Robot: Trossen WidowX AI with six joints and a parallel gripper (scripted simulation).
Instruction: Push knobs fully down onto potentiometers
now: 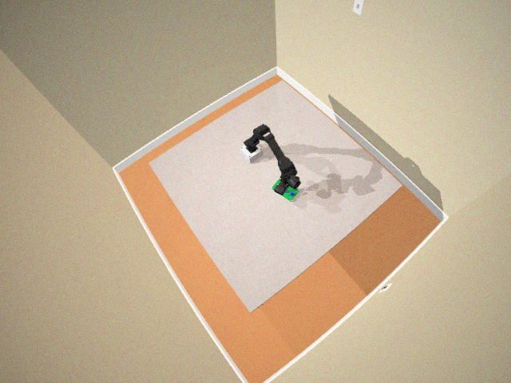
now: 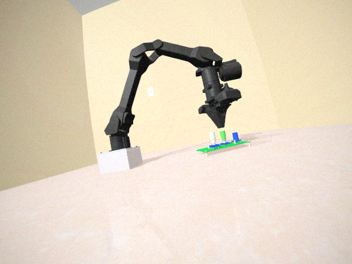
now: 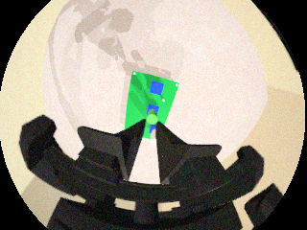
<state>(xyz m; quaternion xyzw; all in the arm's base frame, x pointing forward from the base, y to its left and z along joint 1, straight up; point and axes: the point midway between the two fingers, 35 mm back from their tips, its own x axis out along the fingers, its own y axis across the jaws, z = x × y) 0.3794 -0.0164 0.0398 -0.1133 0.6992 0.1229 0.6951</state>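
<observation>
Now: gripper tip 3 cm above the green knob. Round my gripper tip: white knob: 4 cm behind, 3 cm to the right, 2 cm below.
</observation>
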